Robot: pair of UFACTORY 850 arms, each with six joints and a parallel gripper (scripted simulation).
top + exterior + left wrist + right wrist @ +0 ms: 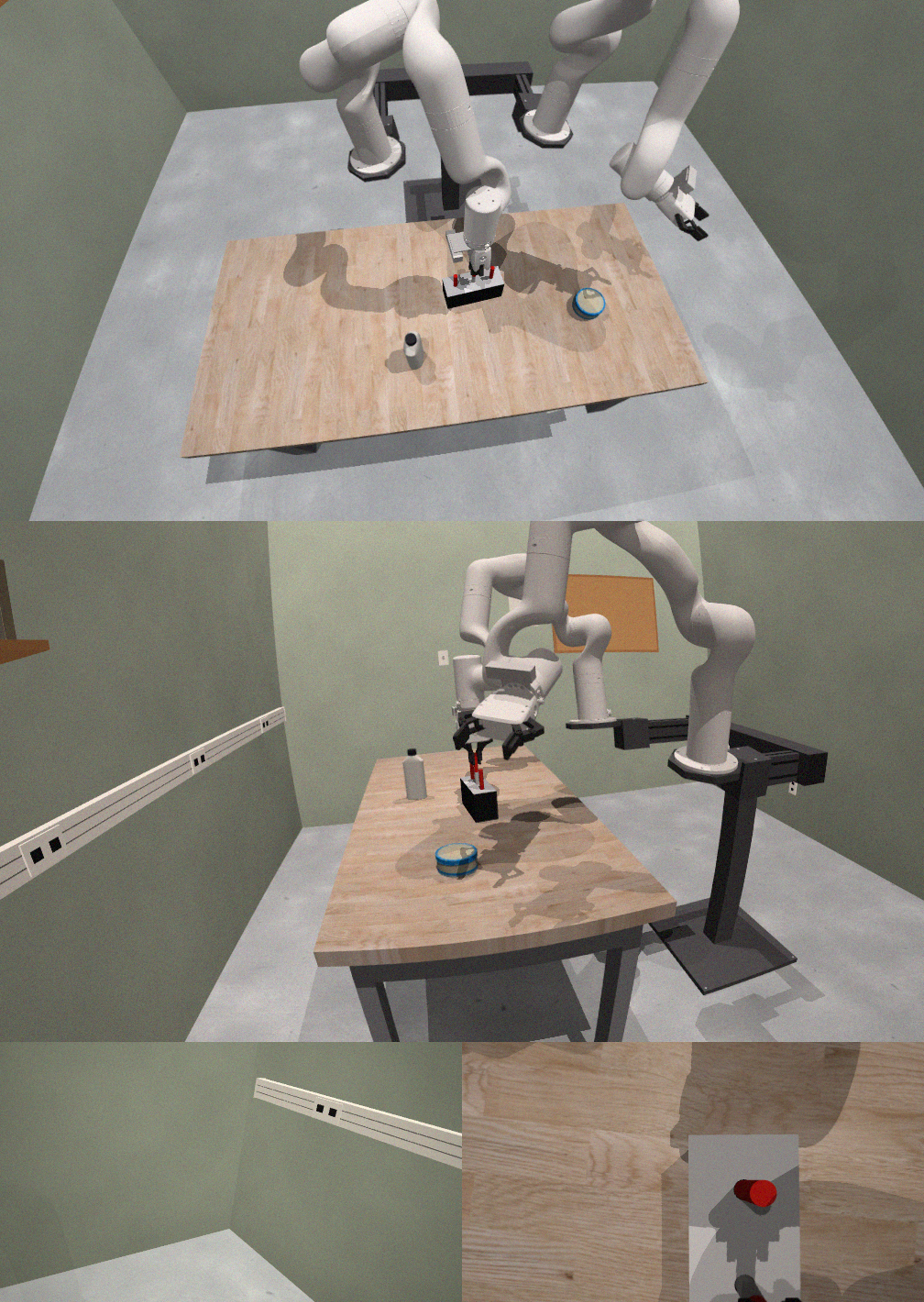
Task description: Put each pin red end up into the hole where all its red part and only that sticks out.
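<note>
Right now the black block is 13 cm below my right hand. From my right hand the other things lie so: round blue-rimmed tin 15 cm ahead, 36 cm to the left, 15 cm below; then grey bottle 17 cm ahead, 23 cm to the right, 6 cm below.
</note>
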